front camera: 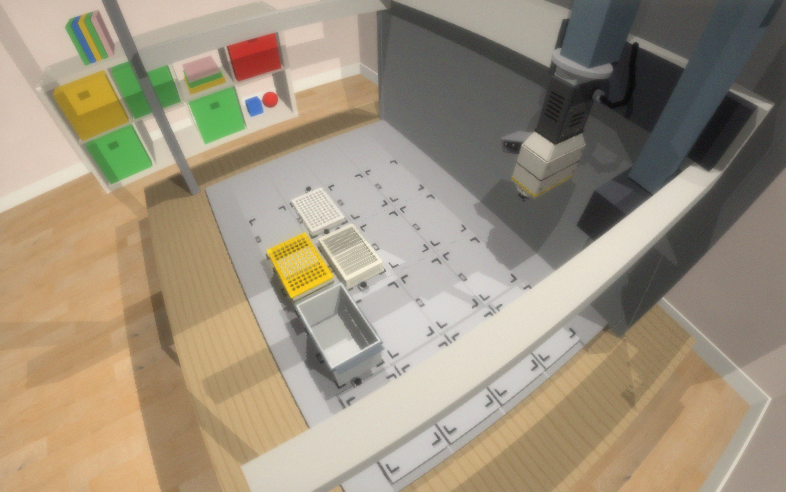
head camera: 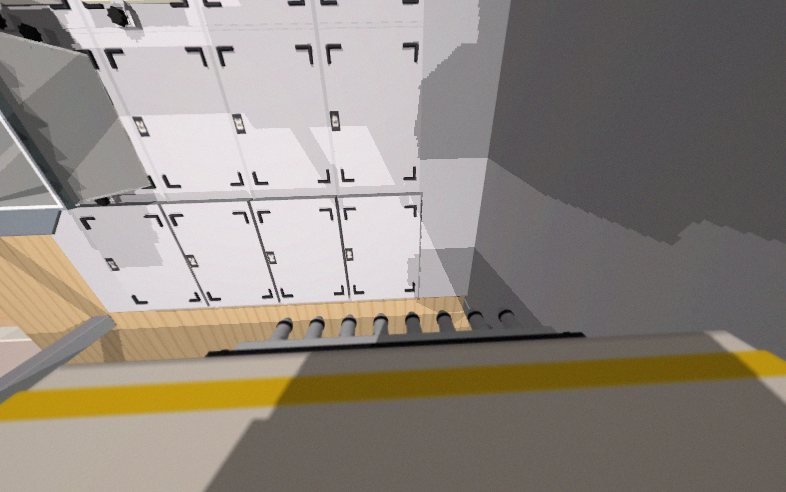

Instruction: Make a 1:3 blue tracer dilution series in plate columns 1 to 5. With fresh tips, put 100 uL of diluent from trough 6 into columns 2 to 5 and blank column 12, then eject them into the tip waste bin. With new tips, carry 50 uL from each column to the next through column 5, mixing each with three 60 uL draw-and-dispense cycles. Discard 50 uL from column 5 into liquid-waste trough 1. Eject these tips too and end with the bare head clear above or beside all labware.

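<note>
The pipetting head [front camera: 548,162] [head camera: 394,429] hangs high at the right, clear beside all labware. Its nozzles [head camera: 379,326] show bare dark ends without tips in the head view. The white well plate [front camera: 317,210] stands farthest back of the labware; liquid in its wells is too small to tell. The trough reservoir [front camera: 352,254] stands in front of it. The yellow tip rack [front camera: 299,265] beside the reservoir has dark holes at both ends and a pale middle band. The grey waste bin [front camera: 360,360] [head camera: 29,221] stands nearest the front. The parked plate gripper's fingers cannot be made out.
A pale frame beam [front camera: 464,371] crosses the front above the deck [front camera: 406,272] [head camera: 278,87]. A dark block [front camera: 614,205] hangs under a second blue-grey column [front camera: 690,98] beside the head. A grey panel [front camera: 458,98] [head camera: 638,116] closes one side. A shelf with coloured boxes stands behind.
</note>
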